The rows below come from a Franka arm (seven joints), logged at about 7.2 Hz.
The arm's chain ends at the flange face. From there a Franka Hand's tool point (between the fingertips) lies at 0.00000 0.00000 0.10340 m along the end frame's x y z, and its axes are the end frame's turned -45 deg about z.
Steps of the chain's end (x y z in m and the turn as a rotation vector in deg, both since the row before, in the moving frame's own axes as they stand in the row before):
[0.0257, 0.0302, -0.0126, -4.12, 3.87, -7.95]
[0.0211, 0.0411, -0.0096, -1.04, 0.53, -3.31]
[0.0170, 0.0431, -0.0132, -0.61, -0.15, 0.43]
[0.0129, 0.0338, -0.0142, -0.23, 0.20, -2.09]
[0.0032, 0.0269, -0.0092, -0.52, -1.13, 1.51]
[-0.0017, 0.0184, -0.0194, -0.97, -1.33, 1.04]
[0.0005, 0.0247, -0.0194, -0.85, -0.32, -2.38]
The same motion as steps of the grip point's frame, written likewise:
[-0.0028, 0.0497, -0.0131, -5.65, -0.18, -7.95]
[-0.0147, 0.0460, -0.0096, -1.11, -0.36, -3.31]
[-0.0194, 0.0431, -0.0132, -0.33, -0.54, 0.43]
[-0.0148, 0.0336, -0.0142, -0.30, -0.02, -2.09]
[-0.0189, 0.0205, -0.0092, 0.43, -1.17, 1.51]
[-0.0171, 0.0113, -0.0194, 0.25, -1.63, 1.04]
[-0.0186, 0.0185, -0.0194, -0.37, -0.83, -2.38]

